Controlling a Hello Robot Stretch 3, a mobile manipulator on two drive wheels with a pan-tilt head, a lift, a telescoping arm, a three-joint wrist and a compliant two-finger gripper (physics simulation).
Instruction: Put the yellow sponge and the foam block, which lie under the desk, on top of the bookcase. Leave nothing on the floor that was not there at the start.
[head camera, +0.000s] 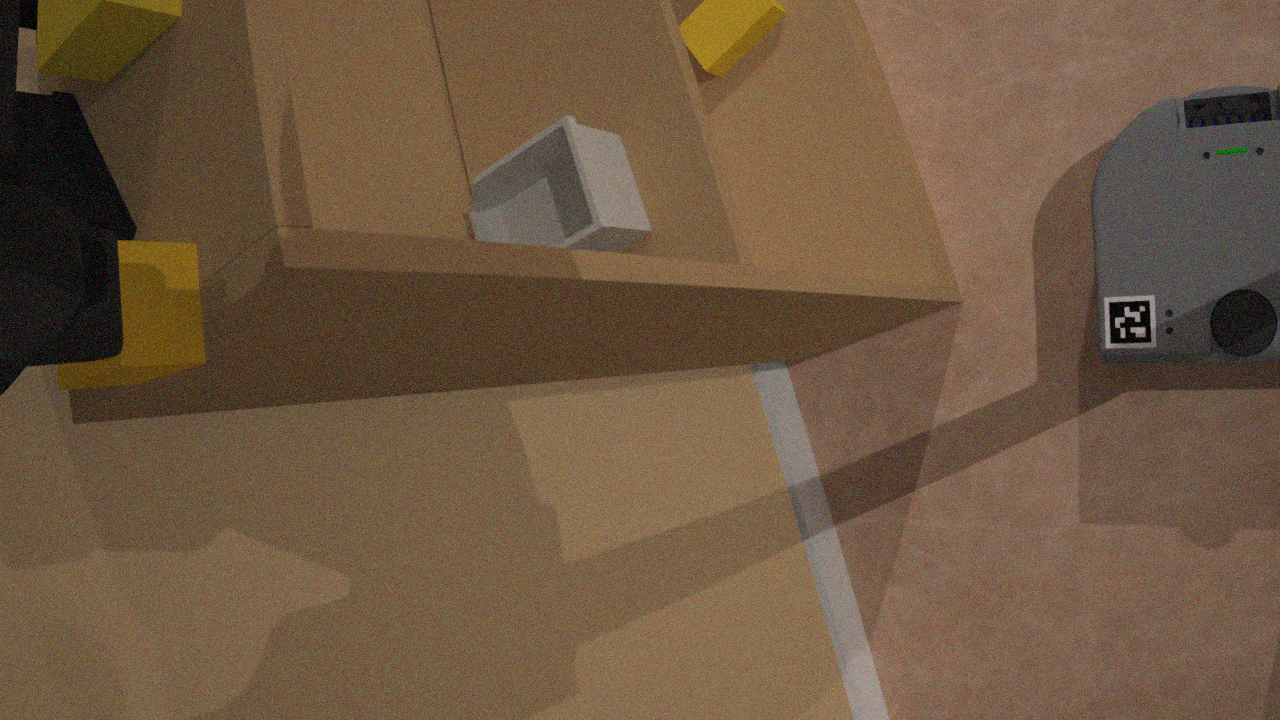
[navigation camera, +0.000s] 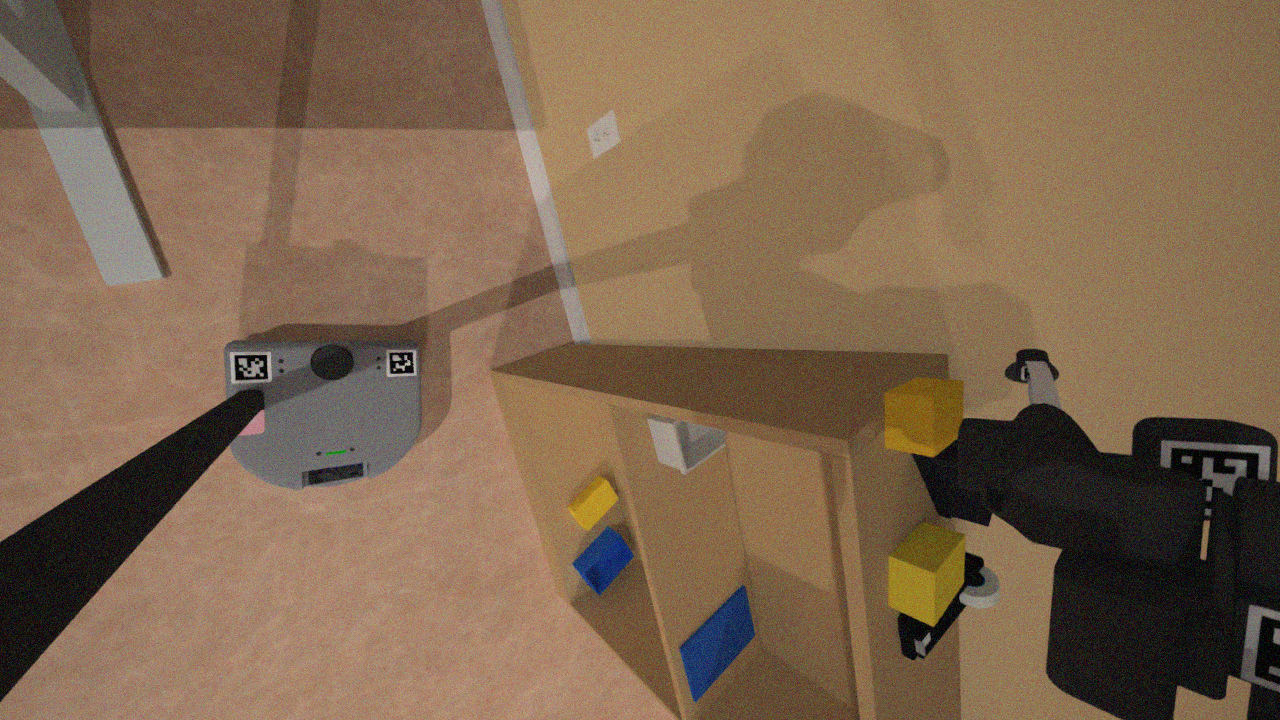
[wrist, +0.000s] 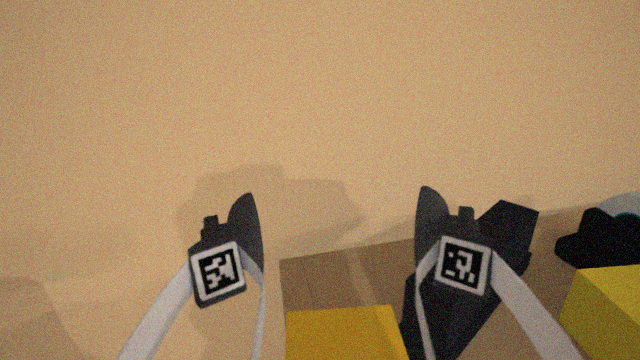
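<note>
An amber-yellow block lies on top of the bookcase, near its end by the wall. A lemon-yellow block lies on the top too, apart from the first. I cannot tell which is the sponge and which the foam. My gripper is open and empty; its fingertips stand wide, and the amber block shows below and between them in the wrist view. My dark wrist hides part of the amber block's side in the head view.
A black block lies between the two yellow ones, and a black item with a grey ring beyond. The shelves hold a grey bin, a small yellow block and blue items. My base stands nearby.
</note>
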